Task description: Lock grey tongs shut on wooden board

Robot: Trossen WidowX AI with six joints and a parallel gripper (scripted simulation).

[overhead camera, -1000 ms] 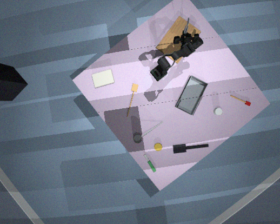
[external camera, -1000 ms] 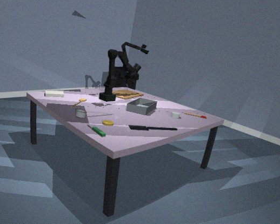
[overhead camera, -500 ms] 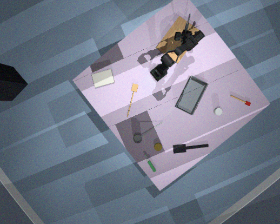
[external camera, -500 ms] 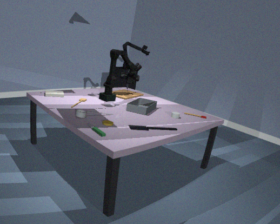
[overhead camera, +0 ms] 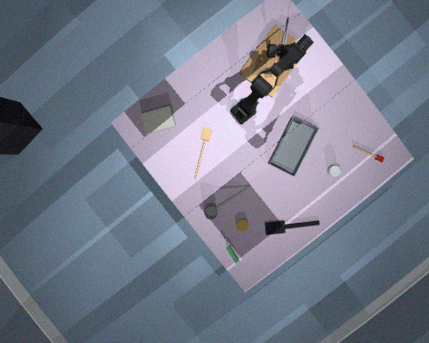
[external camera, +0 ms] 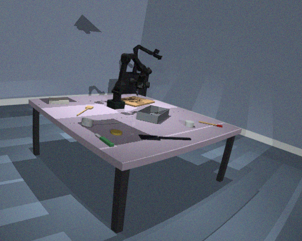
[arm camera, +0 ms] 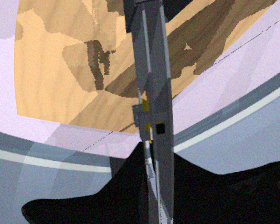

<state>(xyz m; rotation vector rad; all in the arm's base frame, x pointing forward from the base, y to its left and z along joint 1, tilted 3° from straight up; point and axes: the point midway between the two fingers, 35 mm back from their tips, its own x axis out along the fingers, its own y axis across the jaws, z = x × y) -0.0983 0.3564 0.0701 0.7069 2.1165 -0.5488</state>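
The yellow tab lies 4 cm ahead of my gripper tip, 3 cm to the right of it and 1 cm above it. The rest, counted from my gripper tip: wooden board: 11 cm below, 2 cm to the right, 1 cm ahead; roasting tin: 45 cm ahead, 29 cm to the right, 9 cm below; white cup: 72 cm ahead, 21 cm to the right, 10 cm below.
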